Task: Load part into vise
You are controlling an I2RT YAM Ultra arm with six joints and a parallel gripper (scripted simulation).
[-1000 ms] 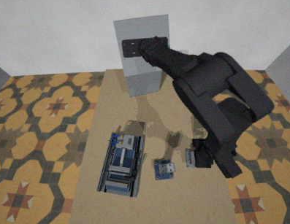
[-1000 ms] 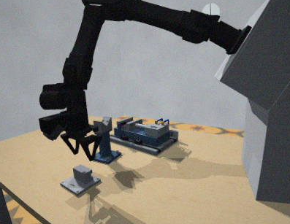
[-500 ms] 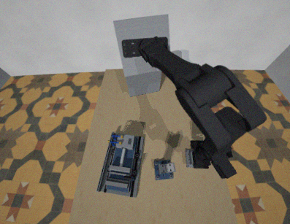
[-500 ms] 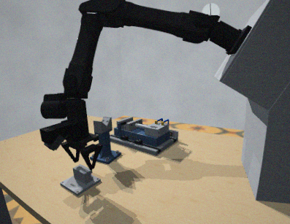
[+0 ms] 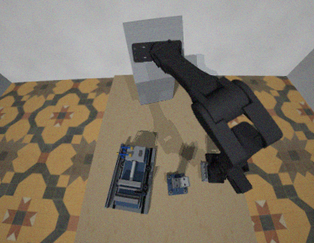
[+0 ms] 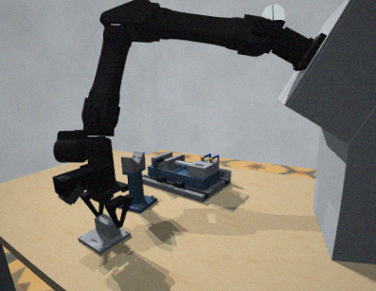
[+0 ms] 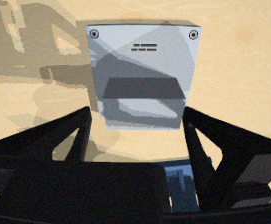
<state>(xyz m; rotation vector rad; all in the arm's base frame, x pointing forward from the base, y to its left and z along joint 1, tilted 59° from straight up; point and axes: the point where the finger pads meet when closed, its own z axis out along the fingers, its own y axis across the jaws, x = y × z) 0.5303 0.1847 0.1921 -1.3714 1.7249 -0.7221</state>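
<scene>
Now: hand 20 mm above the part. Also, from my hand: V-block post: 160 mm to the right, 40 mm ahead, 10 mm above; infeed plate: 40 mm below, 20 mm to the left, 10 mm ahead; work stop: 340 mm to the right, 60 mm ahead, 50 mm above.
</scene>
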